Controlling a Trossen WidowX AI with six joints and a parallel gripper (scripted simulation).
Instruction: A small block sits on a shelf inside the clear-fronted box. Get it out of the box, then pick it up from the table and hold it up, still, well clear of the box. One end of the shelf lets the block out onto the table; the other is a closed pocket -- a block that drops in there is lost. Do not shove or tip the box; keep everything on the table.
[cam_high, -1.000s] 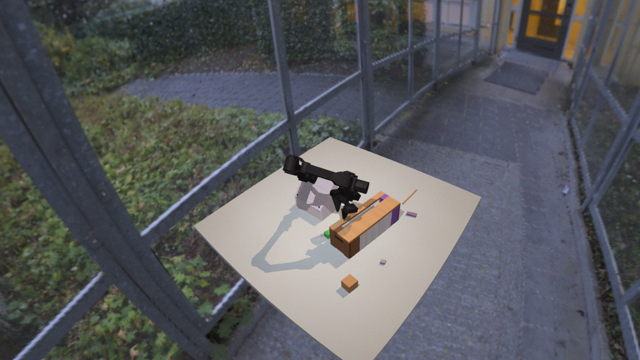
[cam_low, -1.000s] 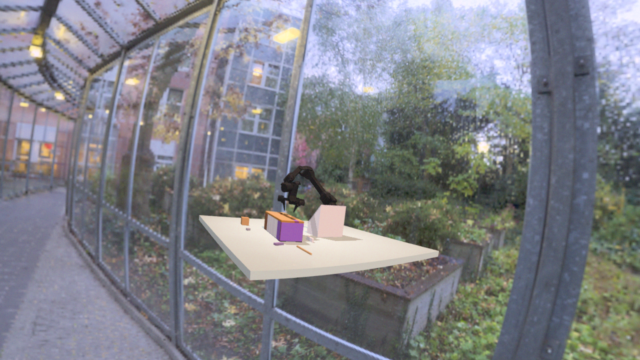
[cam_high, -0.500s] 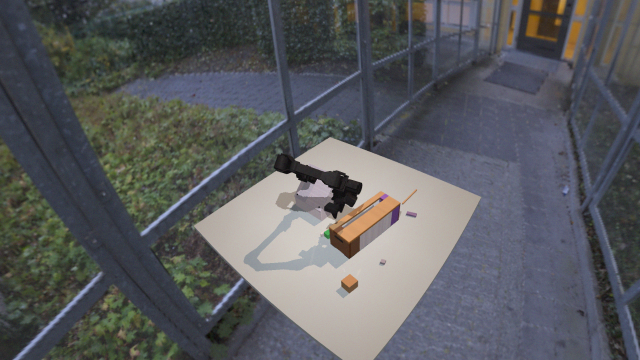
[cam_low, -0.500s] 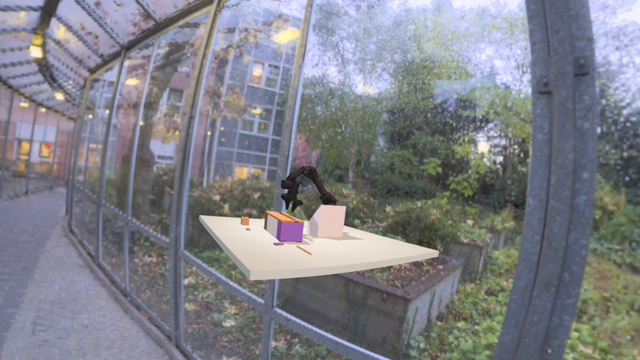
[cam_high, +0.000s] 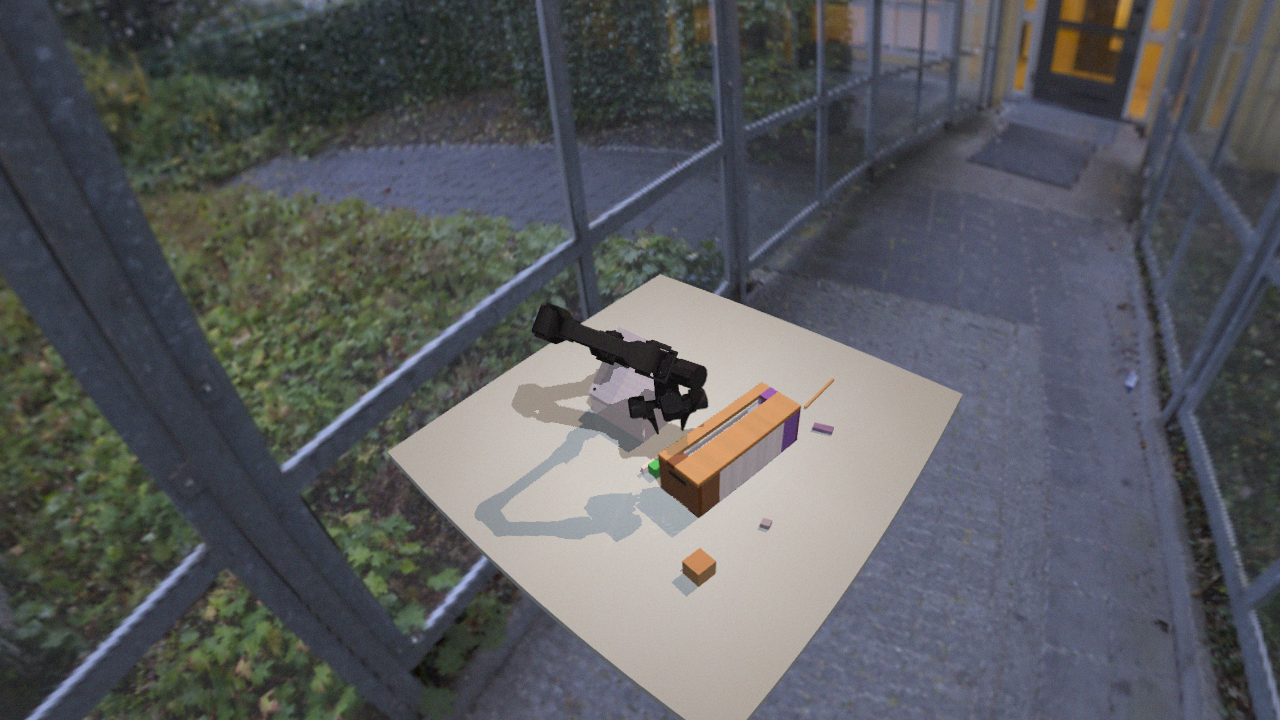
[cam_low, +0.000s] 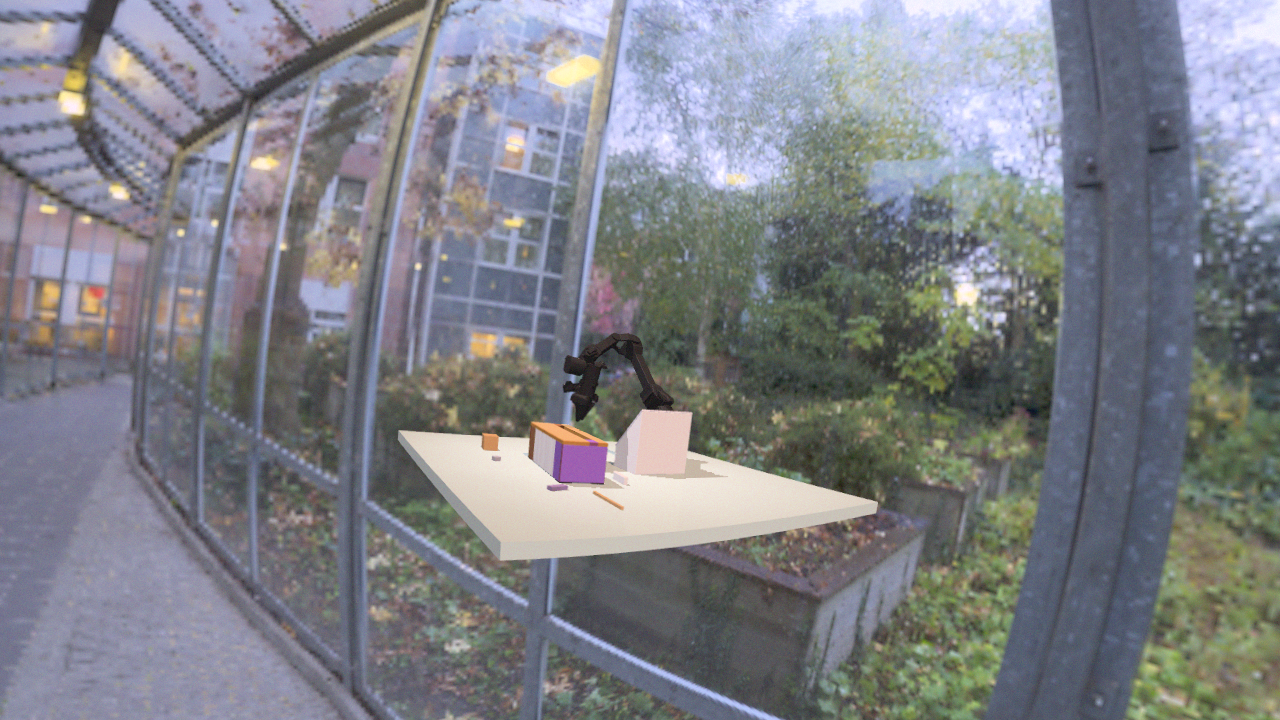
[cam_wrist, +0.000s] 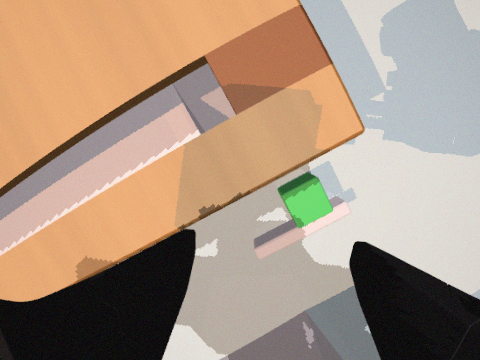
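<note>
Now: gripper tip 30 mm past the green block, 30 mm to the left of it and 140 mm above it. Also, from my gripper tip: box 70 mm ahead, 120 mm to the left, 90 mm below; then purple flat piece 240 mm ahead, 380 mm to the left, 150 mm below; then orange cube 260 mm ahead, 210 mm to the right, 130 mm below.
</note>
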